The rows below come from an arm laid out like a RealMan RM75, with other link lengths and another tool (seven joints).
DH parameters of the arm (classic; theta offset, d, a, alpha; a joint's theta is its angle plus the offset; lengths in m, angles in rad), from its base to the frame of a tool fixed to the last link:
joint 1: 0 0.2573 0 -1.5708
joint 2: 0 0 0 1.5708
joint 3: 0 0.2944 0 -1.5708
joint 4: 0 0 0 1.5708
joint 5: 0 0.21 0 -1.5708
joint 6: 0 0 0 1.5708
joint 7: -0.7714 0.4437 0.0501 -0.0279
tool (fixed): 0 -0.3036 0 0
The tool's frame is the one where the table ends.
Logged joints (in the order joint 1, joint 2, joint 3, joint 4, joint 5, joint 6, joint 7), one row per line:
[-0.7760, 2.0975, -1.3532, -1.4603, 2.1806, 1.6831, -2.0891]
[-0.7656, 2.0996, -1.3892, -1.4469, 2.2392, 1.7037, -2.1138]
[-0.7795, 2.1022, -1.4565, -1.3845, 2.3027, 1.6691, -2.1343]
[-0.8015, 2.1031, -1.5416, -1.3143, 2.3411, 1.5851, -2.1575]
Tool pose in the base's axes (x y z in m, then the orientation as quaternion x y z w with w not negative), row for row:
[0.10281, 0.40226, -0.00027, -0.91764, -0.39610, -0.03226, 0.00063]
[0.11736, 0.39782, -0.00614, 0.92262, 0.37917, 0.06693, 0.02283]
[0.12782, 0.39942, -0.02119, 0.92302, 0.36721, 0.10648, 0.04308]
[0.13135, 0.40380, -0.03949, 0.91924, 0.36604, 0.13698, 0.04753]
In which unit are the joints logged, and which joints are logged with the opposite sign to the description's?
The joints are logged in radians. Opposite sign: joint 1, joint 5, joint 6, joint 7.
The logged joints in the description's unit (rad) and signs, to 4 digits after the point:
[0.7760, 2.0975, -1.3532, -1.4603, -2.1806, -1.6831, 2.0891]
[0.7656, 2.0996, -1.3892, -1.4469, -2.2392, -1.7037, 2.1138]
[0.7795, 2.1022, -1.4565, -1.3845, -2.3027, -1.6691, 2.1343]
[0.8015, 2.1031, -1.5416, -1.3143, -2.3411, -1.5851, 2.1575]

